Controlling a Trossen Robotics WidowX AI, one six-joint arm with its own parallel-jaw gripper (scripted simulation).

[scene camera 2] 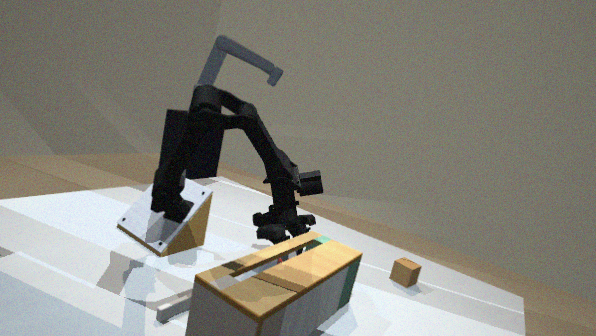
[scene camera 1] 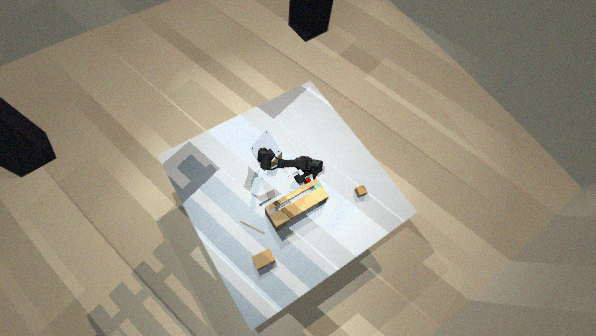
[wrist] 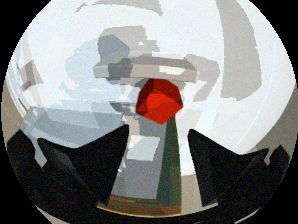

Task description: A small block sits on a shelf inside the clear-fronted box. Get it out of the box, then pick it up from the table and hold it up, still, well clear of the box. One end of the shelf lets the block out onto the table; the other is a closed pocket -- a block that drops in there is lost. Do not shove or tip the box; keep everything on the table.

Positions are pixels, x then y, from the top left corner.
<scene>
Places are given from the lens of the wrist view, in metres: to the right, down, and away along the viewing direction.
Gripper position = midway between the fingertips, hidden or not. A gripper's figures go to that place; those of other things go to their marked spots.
my gripper (wrist: 159,131): 0.01, 0.02, 0.10
red block (wrist: 158,100): 0.01, -0.01, 0.09
wooden-topped box (wrist: 149,177): 0.00, 0.11, 0.15
The marked spots on the red block and the wooden-topped box are 0.14 m apart.
</scene>
